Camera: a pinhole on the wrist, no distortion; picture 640 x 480 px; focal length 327.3 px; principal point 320.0 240.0 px. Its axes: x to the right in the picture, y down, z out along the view. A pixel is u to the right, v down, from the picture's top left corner.
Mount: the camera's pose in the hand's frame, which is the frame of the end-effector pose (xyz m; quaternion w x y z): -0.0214 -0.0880 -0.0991 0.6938 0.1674 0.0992 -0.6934
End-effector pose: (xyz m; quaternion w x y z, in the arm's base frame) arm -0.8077 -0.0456 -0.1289 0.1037 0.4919 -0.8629 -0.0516
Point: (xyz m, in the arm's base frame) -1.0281 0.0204 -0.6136
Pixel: 36 284
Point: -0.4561 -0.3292 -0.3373
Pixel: 586 327
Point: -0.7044 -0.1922 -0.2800
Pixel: 339 377
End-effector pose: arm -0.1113 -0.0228 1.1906 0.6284 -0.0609 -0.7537 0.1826
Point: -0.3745 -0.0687 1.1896
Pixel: 91 340
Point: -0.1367 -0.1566 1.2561
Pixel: 320 370
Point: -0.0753 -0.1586 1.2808
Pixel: 462 455
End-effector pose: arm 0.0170 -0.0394 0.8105 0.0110 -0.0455 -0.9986 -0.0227
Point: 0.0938 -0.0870 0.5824
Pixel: 145 201
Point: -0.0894 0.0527 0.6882
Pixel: outside the picture
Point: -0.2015 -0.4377 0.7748
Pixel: outside the picture
